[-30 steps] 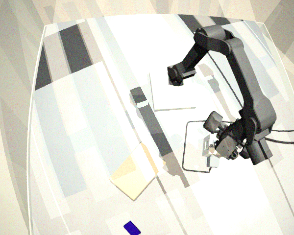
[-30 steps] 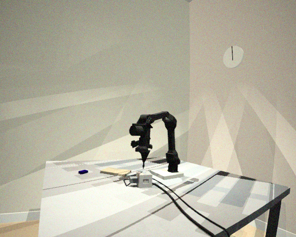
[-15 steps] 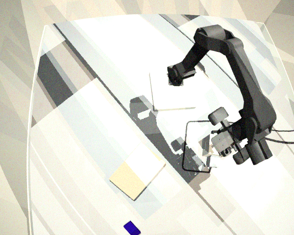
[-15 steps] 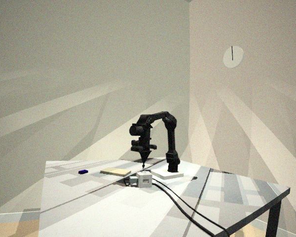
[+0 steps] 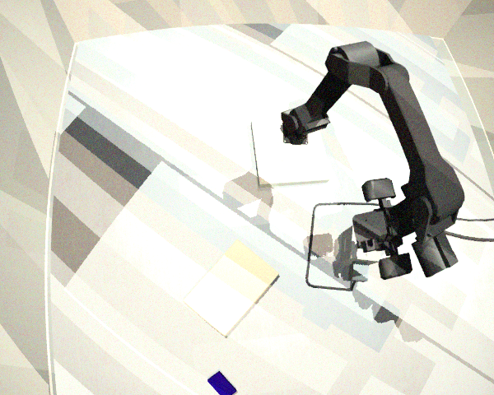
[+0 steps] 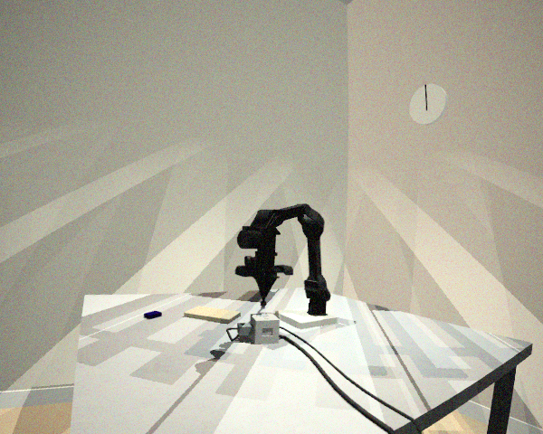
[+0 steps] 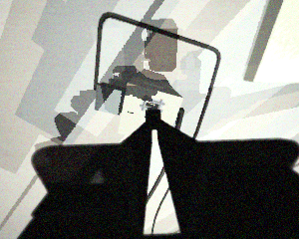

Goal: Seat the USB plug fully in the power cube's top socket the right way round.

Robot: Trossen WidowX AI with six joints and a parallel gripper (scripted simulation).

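Right now my gripper tip is 2 cm above the dark USB plug. The rest, counted from my gripper tip: flat tan board: 10 cm ahead, 28 cm to the right, 13 cm below; then blue block: 33 cm ahead, 29 cm to the right, 13 cm below.
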